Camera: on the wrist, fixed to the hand. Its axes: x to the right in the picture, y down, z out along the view.
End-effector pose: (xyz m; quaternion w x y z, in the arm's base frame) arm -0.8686 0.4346 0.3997 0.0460 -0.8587 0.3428 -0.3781
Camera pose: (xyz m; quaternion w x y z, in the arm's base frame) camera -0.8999 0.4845 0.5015 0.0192 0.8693 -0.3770 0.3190
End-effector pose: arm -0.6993 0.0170 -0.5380 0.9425 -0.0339 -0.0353 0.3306
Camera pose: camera -0.6429 -0.0196 -0.6346 0.9329 -0.1082 -0.0937 0.3306
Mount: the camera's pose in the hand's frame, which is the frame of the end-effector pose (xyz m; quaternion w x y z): 0.0168 -0.0551 -0.1026 0.9955 -0.0897 -0.0308 0.0038
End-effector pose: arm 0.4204 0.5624 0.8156 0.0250 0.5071 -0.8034 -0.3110
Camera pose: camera 0.4928 0.4837 0.8647 0.0468 0.4899 -0.7746 -0.3972
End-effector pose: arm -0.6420 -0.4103 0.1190 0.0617 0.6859 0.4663 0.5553
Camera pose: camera -0.7584 -0.4121 0.1362 0.1352 0.6961 0.4099 0.5737
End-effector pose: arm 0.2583 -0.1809 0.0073 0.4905 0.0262 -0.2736 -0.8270
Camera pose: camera 0.2377 -0.2182 -0.1024 0.4853 -0.0444 -0.2134 -0.8467
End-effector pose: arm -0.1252 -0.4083 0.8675 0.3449 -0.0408 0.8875 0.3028
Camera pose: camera -0.1827 -0.5089 0.8881 0.3659 -0.0589 0.8459 0.3836
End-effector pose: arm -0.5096 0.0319 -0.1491 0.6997 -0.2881 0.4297 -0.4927
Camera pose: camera -0.6223 -0.0010 -0.1566 0.6858 -0.3631 0.4515 -0.4404
